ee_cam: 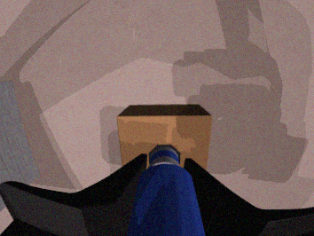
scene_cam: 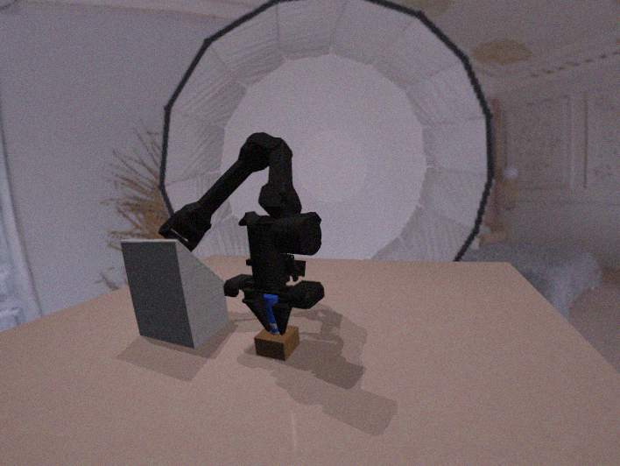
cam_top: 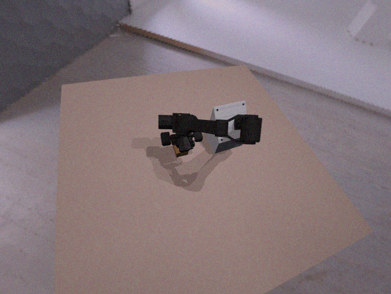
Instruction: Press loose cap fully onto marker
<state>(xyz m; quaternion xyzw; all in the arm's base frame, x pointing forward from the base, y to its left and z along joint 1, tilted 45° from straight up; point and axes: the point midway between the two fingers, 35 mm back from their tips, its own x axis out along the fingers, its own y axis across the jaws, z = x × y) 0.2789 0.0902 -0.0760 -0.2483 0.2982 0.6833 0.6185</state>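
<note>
Right now my gripper tip is 20 mm above the brown holder block. Also, from my gripper tip: blue cap 50 mm above.
</note>
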